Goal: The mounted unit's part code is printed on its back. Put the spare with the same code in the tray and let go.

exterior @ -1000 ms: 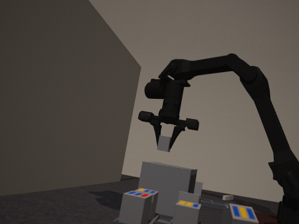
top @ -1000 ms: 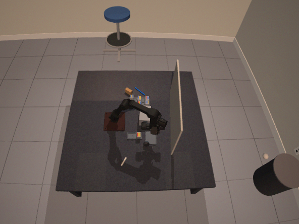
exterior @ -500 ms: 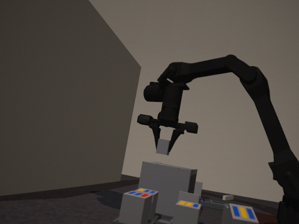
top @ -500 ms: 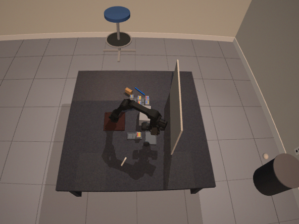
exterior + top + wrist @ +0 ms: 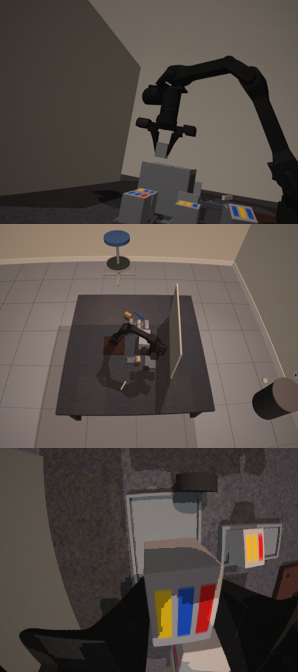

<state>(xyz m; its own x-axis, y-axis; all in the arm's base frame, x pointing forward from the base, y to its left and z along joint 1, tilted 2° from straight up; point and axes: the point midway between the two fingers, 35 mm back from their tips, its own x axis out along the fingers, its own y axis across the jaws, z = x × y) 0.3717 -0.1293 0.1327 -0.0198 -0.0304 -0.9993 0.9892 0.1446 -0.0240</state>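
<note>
My gripper tip is 120 mm above the grey tray and 10 mm past it. Also, from my gripper tip: mounted unit (210 mm to the left, 90 mm behind, 70 mm below); tall upright panel (220 mm to the left, 160 mm ahead, 100 mm above); blue stick (510 mm to the left, 190 mm behind, 120 mm below).
</note>
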